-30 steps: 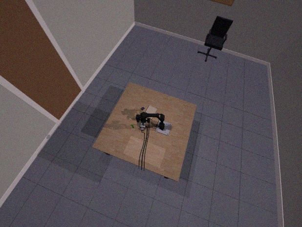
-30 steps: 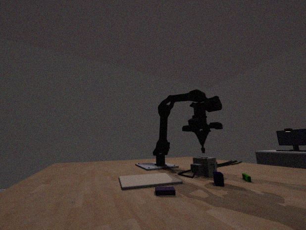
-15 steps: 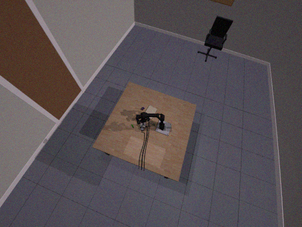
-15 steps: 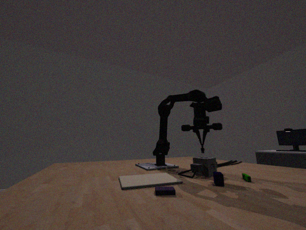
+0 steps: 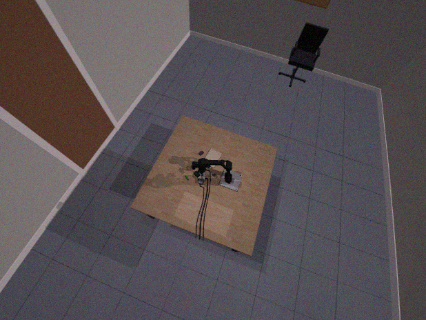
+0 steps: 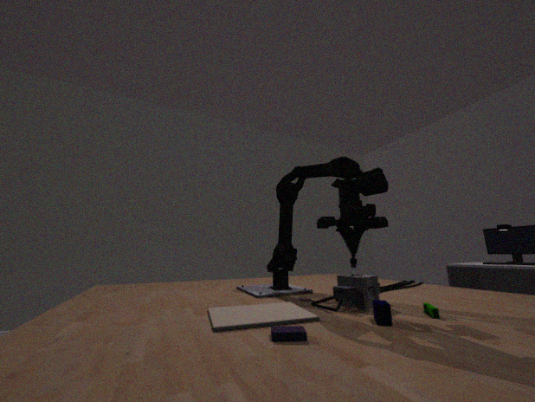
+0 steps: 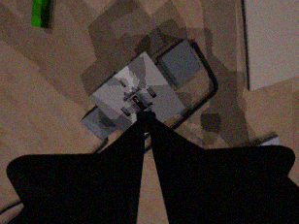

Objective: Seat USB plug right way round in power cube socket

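Now: gripper tip 20 mm above the dark USB plug. The rest, counted from my gripper tip: dark blue block: 140 mm ahead, 50 mm to the right, 120 mm below; green block: 130 mm ahead, 100 mm to the left, 120 mm below; USB socket: 10 mm to the left, 70 mm below.
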